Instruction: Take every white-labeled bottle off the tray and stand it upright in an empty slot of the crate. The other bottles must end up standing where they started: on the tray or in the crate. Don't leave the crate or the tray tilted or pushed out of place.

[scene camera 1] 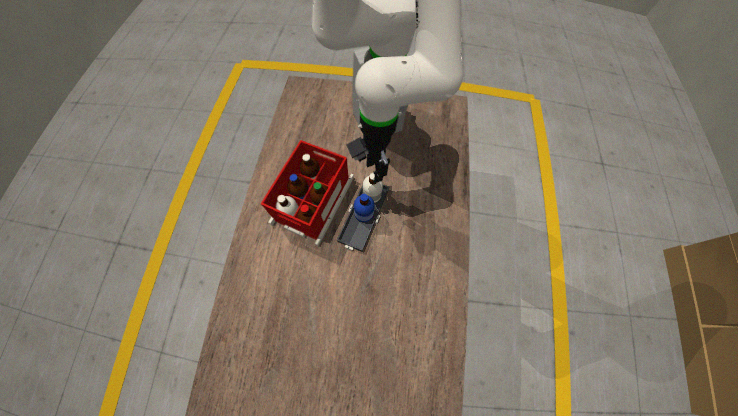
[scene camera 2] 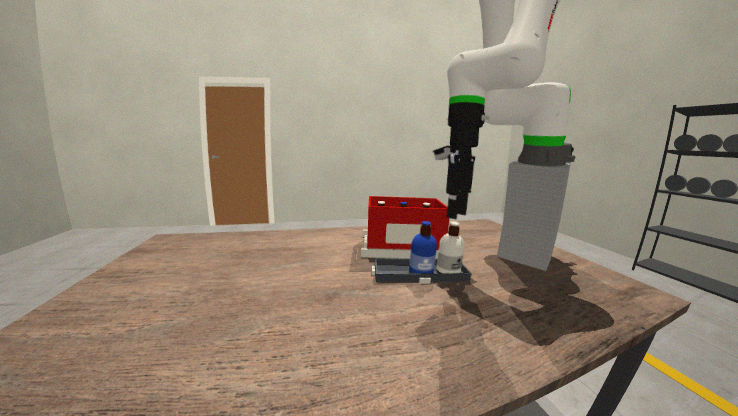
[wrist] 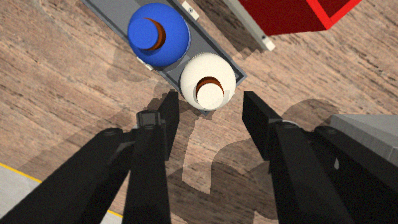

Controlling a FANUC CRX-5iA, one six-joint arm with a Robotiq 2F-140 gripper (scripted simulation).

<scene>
In view: the gripper (scene camera 2: 456, 216), a white-labeled bottle (scene camera 2: 451, 248), a blue-labeled bottle (scene camera 2: 423, 248) and a grey tray (scene camera 2: 389, 269).
The blue-labeled bottle also shows in the wrist view (wrist: 158, 40). The grey tray shows as well in scene camera 1 (scene camera 1: 354, 233). The gripper shows as well in scene camera 1 (scene camera 1: 374, 172) and in the wrist view (wrist: 210, 105).
</scene>
